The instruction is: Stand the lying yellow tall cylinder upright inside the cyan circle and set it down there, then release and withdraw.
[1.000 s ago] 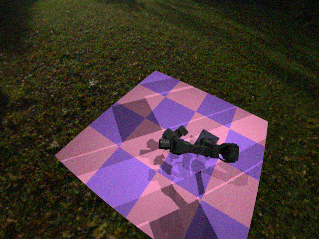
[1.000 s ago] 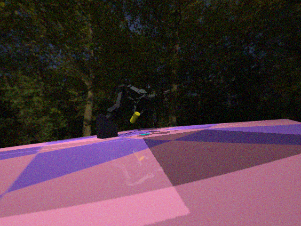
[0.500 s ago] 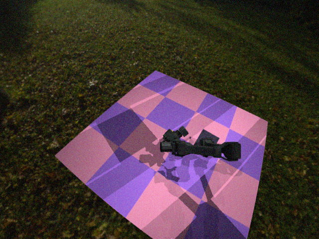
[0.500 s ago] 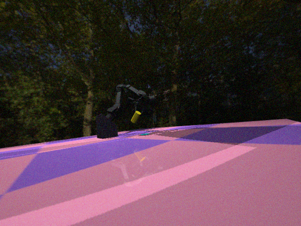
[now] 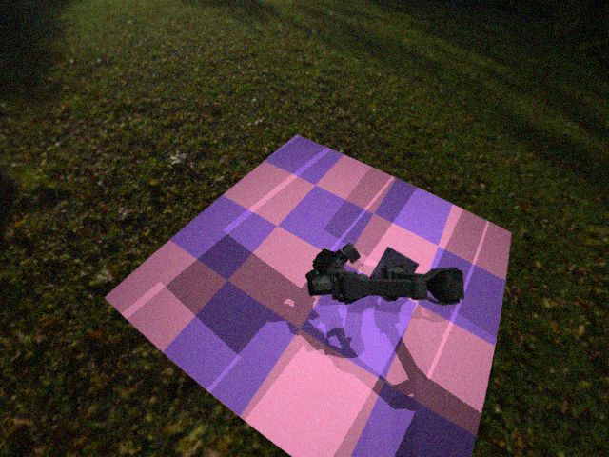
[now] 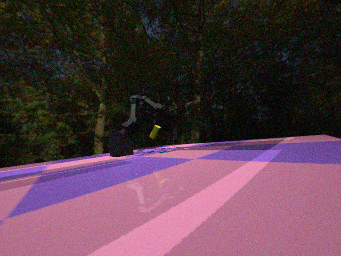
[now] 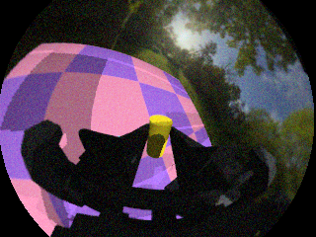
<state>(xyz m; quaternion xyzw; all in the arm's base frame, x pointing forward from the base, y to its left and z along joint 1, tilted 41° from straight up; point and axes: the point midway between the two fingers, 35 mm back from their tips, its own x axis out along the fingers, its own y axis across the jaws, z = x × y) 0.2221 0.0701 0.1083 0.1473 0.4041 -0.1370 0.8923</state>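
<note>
The cyan circle is 130 mm below my gripper tip, 40 mm to the left of it and 10 mm behind it. The rest, counted from my gripper tip: cylinder: 20 mm below, 10 mm behind.
</note>
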